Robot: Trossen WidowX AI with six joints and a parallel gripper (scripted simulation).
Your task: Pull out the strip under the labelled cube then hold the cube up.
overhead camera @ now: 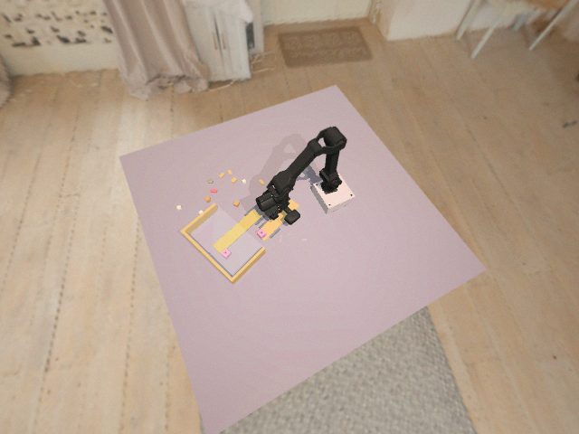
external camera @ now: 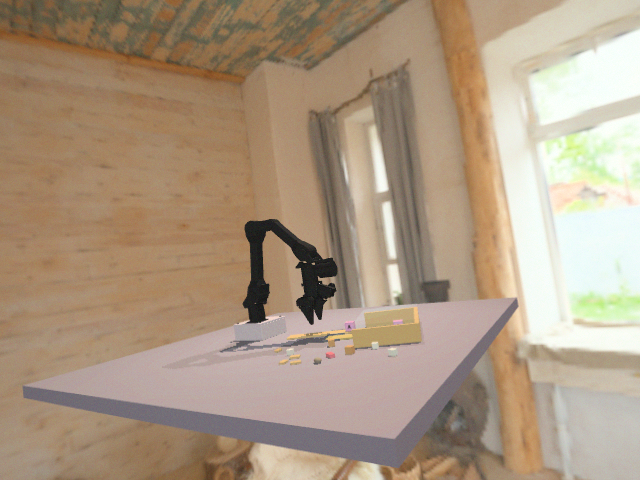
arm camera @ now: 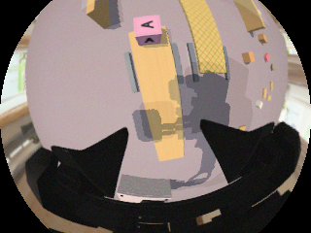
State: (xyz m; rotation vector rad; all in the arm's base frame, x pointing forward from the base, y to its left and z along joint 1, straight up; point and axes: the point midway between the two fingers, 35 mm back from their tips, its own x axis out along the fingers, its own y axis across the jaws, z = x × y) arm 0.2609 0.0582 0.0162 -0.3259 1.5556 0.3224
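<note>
My gripper tip is now 4 cm above the strip and 1 cm short of it.
</note>
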